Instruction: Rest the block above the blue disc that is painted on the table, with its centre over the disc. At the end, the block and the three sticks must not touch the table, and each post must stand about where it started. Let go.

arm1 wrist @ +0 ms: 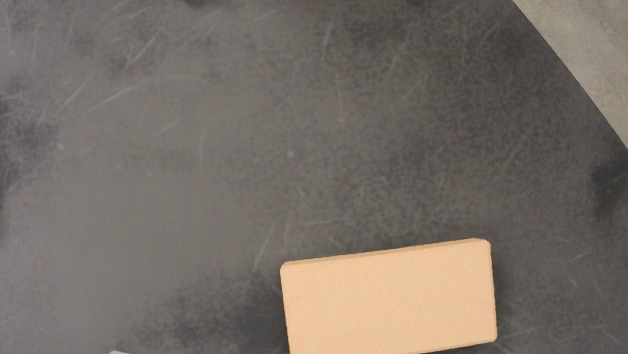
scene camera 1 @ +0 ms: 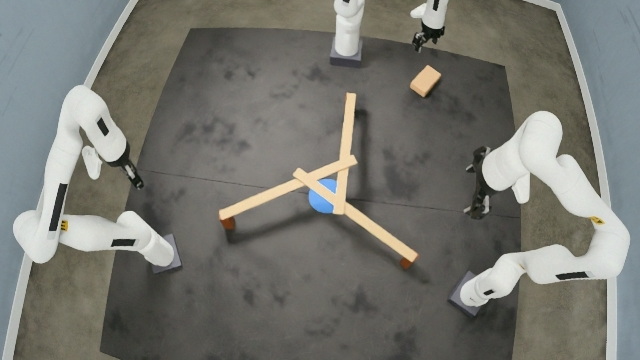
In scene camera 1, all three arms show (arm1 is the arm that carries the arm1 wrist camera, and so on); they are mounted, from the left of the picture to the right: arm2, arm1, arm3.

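The tan block (arm1 wrist: 390, 300) (scene camera 1: 425, 81) lies on the table at the upper right. Three tan sticks, left (scene camera 1: 260, 198), upper (scene camera 1: 347, 127) and right (scene camera 1: 381, 233), overlap in a triangle partly over the blue disc (scene camera 1: 318, 201). Their outer ends are at the left post (scene camera 1: 228, 223), the right post (scene camera 1: 406, 262) and a mostly hidden upper post. Arm1's gripper (scene camera 1: 425, 45) is open above and behind the block. Arm2's gripper (scene camera 1: 136, 181) is at the left, seen edge-on, its opening unclear. Arm3's gripper (scene camera 1: 469, 190) is open and empty at the right.
The dark table (arm1 wrist: 200, 200) (scene camera 1: 225, 300) carries the arm bases: arm1's (scene camera 1: 345, 61) at the top, arm2's (scene camera 1: 175, 252) at the left and arm3's (scene camera 1: 462, 300) at the lower right. Arm3's links reach over the right table edge.
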